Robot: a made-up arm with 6 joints.
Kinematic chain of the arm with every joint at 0, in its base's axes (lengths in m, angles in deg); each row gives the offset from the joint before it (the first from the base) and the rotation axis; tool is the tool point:
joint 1: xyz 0 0 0.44 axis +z
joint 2: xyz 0.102 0 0 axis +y
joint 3: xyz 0 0 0.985 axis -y
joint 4: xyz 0 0 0.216 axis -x
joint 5: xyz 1.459 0 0 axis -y
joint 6: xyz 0.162 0 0 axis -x
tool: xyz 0 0 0
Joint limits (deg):
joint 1: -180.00..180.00
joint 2: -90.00..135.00
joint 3: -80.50..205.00
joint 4: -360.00..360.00
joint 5: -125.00..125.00
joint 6: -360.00..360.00
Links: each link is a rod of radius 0.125 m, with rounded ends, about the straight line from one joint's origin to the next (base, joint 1, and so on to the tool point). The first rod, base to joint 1, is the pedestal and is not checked.
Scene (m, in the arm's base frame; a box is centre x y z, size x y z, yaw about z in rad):
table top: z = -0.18
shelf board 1: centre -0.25 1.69 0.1 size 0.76 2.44 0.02 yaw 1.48
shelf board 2: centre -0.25 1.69 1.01 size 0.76 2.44 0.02 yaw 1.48
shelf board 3: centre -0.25 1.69 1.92 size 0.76 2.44 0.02 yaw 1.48
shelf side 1: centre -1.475 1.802 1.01 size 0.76 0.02 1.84 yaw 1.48
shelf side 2: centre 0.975 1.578 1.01 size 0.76 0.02 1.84 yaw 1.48
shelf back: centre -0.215 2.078 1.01 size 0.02 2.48 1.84 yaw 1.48
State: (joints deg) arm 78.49 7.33 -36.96 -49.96 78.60 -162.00
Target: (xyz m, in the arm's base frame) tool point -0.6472 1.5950 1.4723
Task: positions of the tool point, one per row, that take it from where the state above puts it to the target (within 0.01 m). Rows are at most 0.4 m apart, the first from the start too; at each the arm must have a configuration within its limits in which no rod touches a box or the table.
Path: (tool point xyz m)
1: 0.0460 1.4123 0.6573
2: -0.2775 1.2727 0.6905
3: -0.5315 1.0692 0.7042
4: -0.6466 1.0915 1.0833
5: -0.6997 1.0193 1.4721
6: -0.7013 1.2973 1.5008
7: -0.6473 1.5950 1.4723

